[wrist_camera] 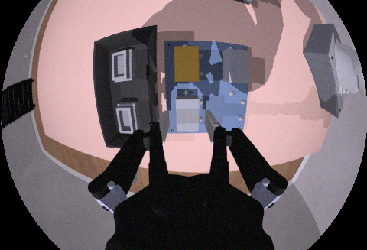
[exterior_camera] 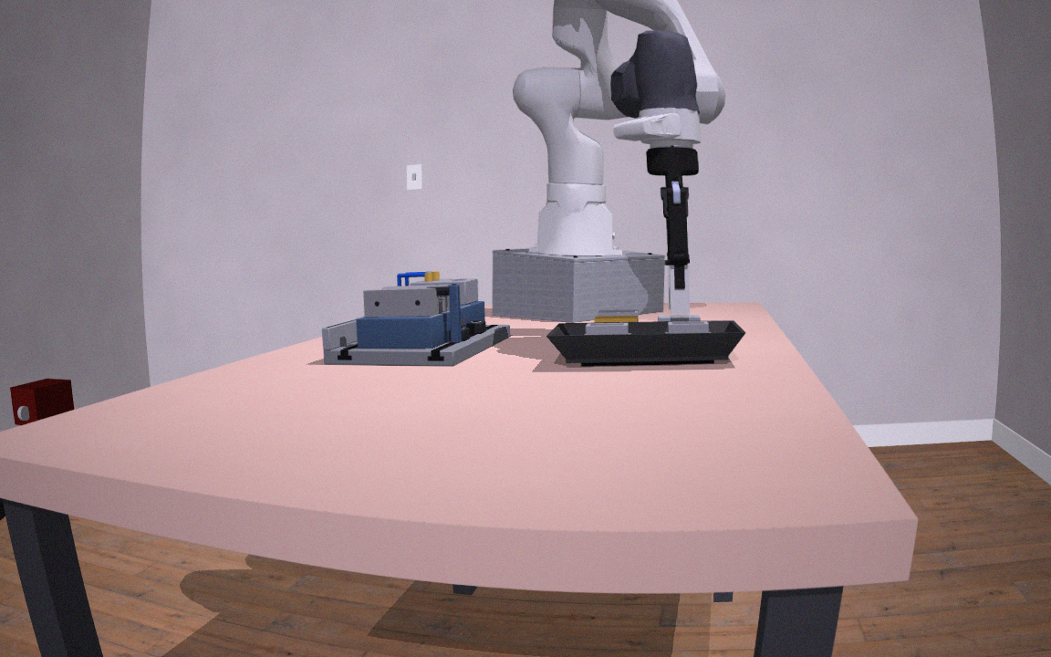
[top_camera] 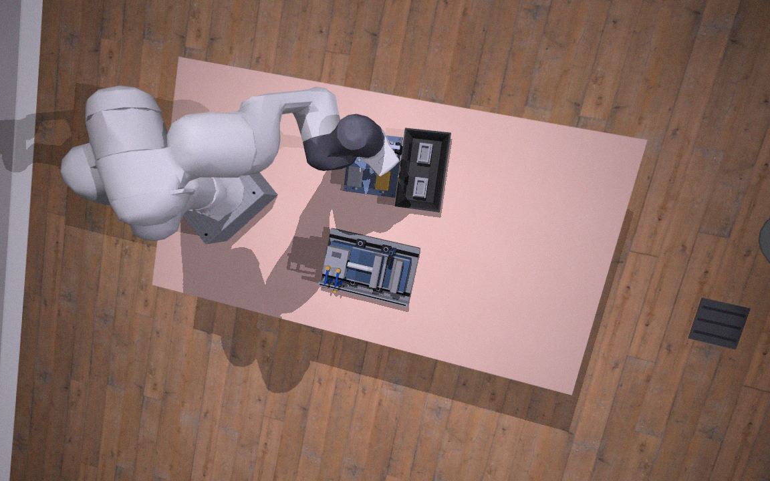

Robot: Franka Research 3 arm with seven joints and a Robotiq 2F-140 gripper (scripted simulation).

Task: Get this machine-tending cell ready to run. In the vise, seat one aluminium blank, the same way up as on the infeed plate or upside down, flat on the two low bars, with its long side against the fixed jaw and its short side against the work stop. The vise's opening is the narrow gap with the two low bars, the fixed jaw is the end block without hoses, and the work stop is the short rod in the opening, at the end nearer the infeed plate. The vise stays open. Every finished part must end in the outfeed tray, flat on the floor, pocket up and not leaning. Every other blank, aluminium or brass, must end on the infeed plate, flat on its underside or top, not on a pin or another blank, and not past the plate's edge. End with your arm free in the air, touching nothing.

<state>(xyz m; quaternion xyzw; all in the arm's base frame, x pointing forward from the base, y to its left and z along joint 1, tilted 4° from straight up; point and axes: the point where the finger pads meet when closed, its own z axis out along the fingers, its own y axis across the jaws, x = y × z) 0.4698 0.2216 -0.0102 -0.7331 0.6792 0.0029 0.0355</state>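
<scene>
The aluminium blank lies 5 cm below my hand. Also, from my hand: cylinder 37 cm to the right, 8 cm behind; then brass blank 9 cm to the right, 5 cm below, 1 cm ahead; then vise 37 cm to the right, 4 cm below, 2 cm ahead.
</scene>
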